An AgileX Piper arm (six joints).
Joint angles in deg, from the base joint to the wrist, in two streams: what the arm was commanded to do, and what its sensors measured. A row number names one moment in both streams.
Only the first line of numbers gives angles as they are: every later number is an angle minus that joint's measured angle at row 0.
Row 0, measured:
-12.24 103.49 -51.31 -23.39 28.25 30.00
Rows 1 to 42, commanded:
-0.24 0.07 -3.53 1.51 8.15 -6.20
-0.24 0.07 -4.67 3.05 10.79 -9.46
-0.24 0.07 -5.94 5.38 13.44 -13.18
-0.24 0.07 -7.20 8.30 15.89 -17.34
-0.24 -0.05 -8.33 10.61 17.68 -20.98
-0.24 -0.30 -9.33 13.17 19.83 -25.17
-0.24 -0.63 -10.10 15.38 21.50 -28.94
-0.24 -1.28 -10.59 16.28 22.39 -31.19
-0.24 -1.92 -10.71 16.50 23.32 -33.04
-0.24 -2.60 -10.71 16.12 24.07 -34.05
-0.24 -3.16 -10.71 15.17 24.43 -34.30
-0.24 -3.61 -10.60 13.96 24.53 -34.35
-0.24 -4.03 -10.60 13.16 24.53 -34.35
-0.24 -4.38 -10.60 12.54 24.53 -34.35
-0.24 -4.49 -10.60 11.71 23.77 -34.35
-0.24 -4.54 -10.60 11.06 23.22 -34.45
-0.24 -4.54 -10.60 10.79 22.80 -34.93
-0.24 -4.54 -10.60 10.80 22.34 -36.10
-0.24 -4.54 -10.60 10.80 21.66 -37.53
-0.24 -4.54 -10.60 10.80 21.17 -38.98
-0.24 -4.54 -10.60 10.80 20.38 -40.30
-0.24 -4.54 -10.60 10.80 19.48 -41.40
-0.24 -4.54 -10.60 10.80 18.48 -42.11
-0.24 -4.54 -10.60 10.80 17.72 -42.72
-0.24 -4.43 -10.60 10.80 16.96 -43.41
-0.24 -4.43 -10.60 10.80 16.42 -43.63
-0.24 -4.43 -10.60 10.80 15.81 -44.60
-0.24 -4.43 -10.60 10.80 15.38 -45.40
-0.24 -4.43 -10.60 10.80 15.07 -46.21
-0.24 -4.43 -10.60 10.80 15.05 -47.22
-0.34 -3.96 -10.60 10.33 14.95 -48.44
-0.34 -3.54 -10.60 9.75 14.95 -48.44
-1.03 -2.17 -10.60 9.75 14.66 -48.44
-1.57 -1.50 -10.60 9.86 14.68 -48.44
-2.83 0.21 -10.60 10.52 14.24 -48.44
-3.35 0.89 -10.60 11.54 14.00 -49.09
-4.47 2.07 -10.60 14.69 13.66 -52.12
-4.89 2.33 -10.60 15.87 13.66 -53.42
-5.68 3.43 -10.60 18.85 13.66 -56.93
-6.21 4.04 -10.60 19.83 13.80 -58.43
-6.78 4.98 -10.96 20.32 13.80 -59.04
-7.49 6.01 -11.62 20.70 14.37 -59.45
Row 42, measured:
-5.60 3.86 -10.26 18.32 14.13 -56.37
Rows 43 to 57, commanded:
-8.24 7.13 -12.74 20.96 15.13 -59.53
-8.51 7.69 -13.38 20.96 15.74 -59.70
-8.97 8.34 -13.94 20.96 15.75 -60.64
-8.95 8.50 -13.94 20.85 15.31 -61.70
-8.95 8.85 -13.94 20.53 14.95 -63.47
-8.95 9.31 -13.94 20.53 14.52 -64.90
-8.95 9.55 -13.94 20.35 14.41 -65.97
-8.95 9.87 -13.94 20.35 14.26 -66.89
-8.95 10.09 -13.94 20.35 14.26 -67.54
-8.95 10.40 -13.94 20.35 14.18 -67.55
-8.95 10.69 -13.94 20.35 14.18 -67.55
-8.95 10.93 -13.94 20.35 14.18 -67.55
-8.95 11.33 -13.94 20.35 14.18 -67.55
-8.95 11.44 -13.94 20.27 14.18 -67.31
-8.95 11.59 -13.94 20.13 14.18 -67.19
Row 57, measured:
-8.63 10.72 -13.64 20.73 14.77 -66.63
